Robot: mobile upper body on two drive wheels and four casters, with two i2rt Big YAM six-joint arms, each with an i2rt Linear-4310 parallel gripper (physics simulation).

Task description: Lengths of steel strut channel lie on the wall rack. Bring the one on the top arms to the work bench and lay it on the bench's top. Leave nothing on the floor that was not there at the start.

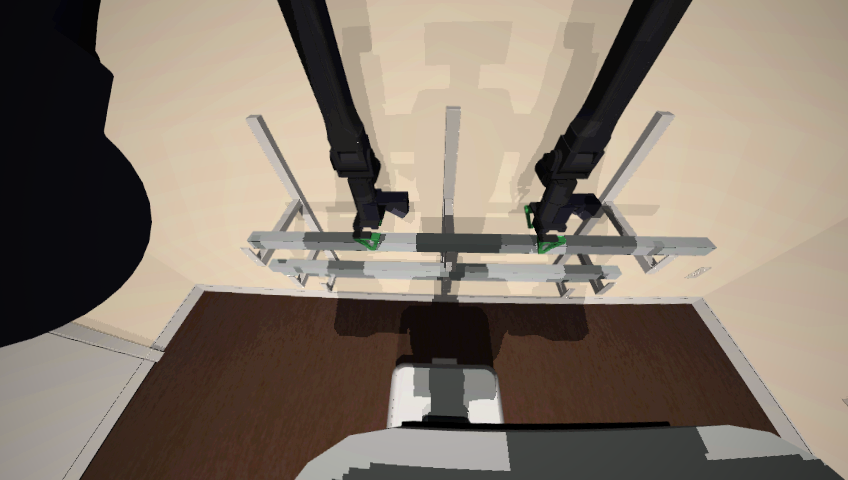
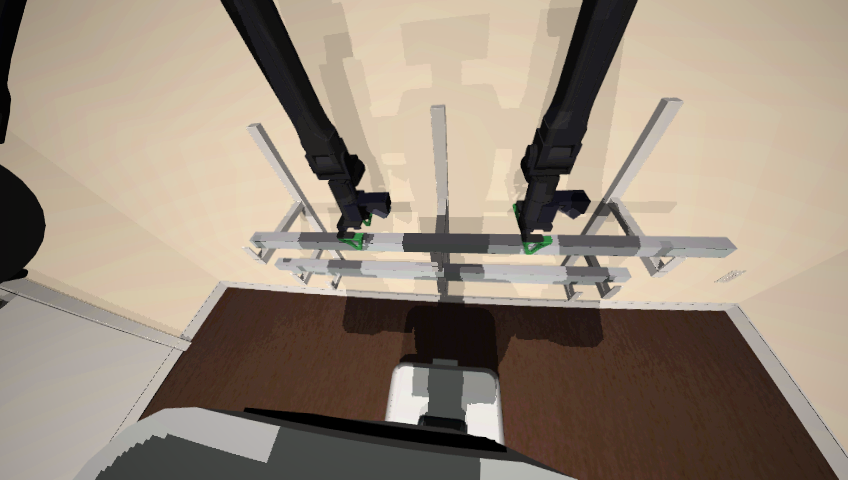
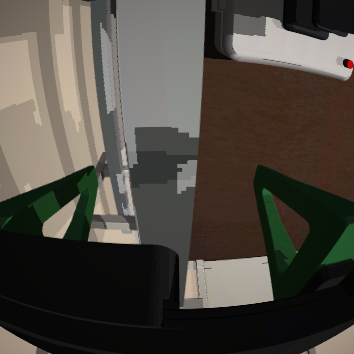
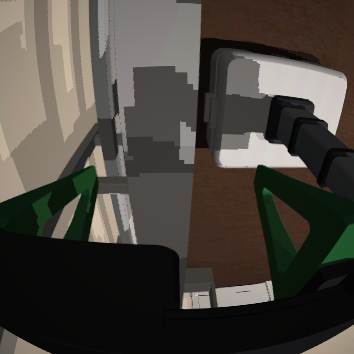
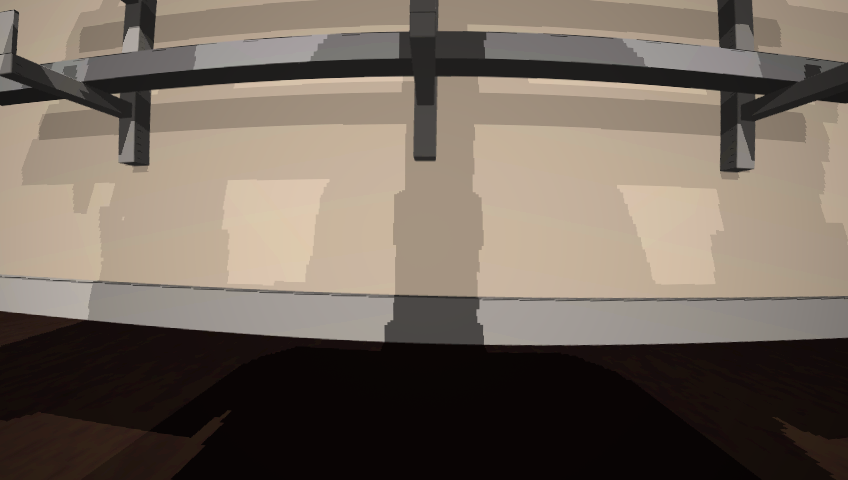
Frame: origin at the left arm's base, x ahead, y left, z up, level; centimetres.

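Seen in the pictures: left gripper, fingertip midpoint: (image 1: 376,237) (image 2: 364,237) (image 3: 175,173); right gripper, fingertip midpoint: (image 1: 535,240) (image 2: 524,240) (image 4: 175,173).
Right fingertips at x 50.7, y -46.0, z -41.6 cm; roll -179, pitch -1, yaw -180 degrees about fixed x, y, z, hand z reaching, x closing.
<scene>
A point is followed by its place in that frame.
The top steel strut (image 1: 458,242) {x 50.4, y -23.9, z -42.5 cm} (image 2: 446,242) {x 50.4, y -24.5, z -42.5 cm} (image 3: 165,75) {x 51.8, y -5.0, z -42.5 cm} (image 4: 160,205) {x 51.7, y -42.8, z -42.5 cm} lies level across the top arms of the wall rack (image 1: 452,142) {x 75.4, y -22.3, z -24.7 cm} (image 2: 438,142) {x 75.4, y -21.8, z -25.0 cm} (image 5: 424,133) {x 75.4, y -22.0, z -102.5 cm}. My left gripper (image 1: 374,232) {x 51.3, y 0.3, z -41.5 cm} (image 2: 360,231) {x 51.3, y 0.3, z -41.5 cm} (image 3: 175,173) {x 51.3, y 0.3, z -41.5 cm} is open at the strut, left of the middle post, with the strut showing between its spread green fingers. My right gripper (image 1: 539,230) {x 50.7, y -46.0, z -41.6 cm} (image 2: 526,228) {x 50.7, y -46.0, z -41.6 cm} (image 4: 175,173) {x 50.7, y -46.0, z -41.6 cm} is open at the strut right of that post, likewise with the strut between its fingers. Whether the fingers touch it is hidden. I cannot make out the work bench.
A shorter strut (image 1: 392,269) {x 56.2, y -0.3, z -66.6 cm} (image 2: 392,267) {x 56.9, y -2.0, z -66.5 cm} lies on lower arms, under the top one. My white base (image 1: 409,392) {x 19.0, y -5.8, z -115.0 cm} (image 2: 407,389) {x 19.8, y -5.5, z -115.0 cm} (image 4: 280,77) {x 7.4, y -40.5, z -115.0 cm} stands on the brown floor (image 1: 267,368) {x 28.3, y 86.6, z -141.0 cm} before the rack. A pale wall (image 1: 208,178) {x 79.2, y 75.0, z -37.8 cm} is behind the rack; a dark rounded shape blocks the left edge.
</scene>
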